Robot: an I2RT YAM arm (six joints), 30 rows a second.
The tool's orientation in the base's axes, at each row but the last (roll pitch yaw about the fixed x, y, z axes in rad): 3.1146, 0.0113, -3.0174; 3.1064, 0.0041, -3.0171; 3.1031, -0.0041, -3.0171; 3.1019, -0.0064, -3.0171; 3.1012, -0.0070, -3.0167; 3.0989, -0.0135, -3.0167; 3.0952, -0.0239, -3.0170; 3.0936, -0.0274, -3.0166; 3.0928, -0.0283, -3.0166; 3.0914, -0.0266, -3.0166; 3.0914, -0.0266, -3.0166; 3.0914, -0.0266, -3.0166; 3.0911, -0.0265, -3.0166
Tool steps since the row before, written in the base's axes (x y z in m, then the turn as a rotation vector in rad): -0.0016, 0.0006, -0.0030, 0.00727, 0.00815, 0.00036; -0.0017, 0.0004, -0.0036, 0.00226, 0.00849, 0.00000; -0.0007, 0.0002, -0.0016, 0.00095, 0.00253, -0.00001; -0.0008, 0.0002, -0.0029, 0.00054, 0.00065, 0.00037; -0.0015, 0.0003, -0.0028, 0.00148, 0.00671, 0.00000; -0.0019, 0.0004, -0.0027, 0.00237, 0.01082, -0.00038; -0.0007, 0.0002, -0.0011, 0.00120, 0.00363, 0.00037; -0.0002, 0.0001, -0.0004, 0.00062, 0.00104, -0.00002; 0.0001, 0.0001, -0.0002, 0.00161, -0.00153, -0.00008; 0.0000, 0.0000, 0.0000, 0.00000, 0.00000, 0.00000; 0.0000, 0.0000, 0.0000, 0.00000, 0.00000, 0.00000; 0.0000, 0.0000, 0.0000, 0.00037, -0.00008, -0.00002; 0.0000, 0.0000, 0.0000, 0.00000, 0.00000, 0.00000
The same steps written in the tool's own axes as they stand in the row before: 0.0015, 0.0007, 0.0030, -0.00823, 0.00719, -0.00007; 0.0017, 0.0005, 0.0036, -0.00330, 0.00814, 0.00030; 0.0007, 0.0002, 0.0016, -0.00126, 0.00239, 0.00010; 0.0008, 0.0002, 0.0029, -0.00061, 0.00059, -0.00035; 0.0014, 0.0004, 0.0028, -0.00230, 0.00647, 0.00025; 0.0018, 0.0005, 0.0027, -0.00370, 0.01042, 0.00078; 0.0006, 0.0002, 0.0011, -0.00163, 0.00347, -0.00025; 0.0002, 0.0001, 0.0004, -0.00075, 0.00095, 0.00005; -0.0001, 0.0001, 0.0002, -0.00141, -0.00172, -0.00004; 0.0000, 0.0000, 0.0000, 0.00000, 0.00000, 0.00000; 0.0000, 0.0000, 0.0000, 0.00000, 0.00000, 0.00000; 0.0000, 0.0000, 0.0000, -0.00036, -0.00013, 0.00000; 0.0000, 0.0000, 0.0000, 0.00000, 0.00000, 0.00000
